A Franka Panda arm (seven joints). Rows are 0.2 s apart.
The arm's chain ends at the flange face. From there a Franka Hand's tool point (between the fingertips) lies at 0.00 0.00 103.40 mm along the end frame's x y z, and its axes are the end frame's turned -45 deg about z.
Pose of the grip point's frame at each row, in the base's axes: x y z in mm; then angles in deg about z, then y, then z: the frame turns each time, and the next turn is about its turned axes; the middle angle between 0 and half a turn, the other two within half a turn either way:
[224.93 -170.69 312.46 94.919 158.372 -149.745]
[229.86 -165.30 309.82 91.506 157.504 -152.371]
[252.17 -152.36 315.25 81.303 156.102 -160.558]
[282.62 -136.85 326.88 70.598 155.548 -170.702]
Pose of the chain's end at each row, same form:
[228.20 -208.66 408.58 94.919 158.372 -104.745]
[230.90 -204.85 405.35 91.506 157.504 -107.371]
[245.84 -193.77 409.79 81.303 156.102 -115.558]
[268.40 -177.22 421.01 70.598 155.548 -125.702]

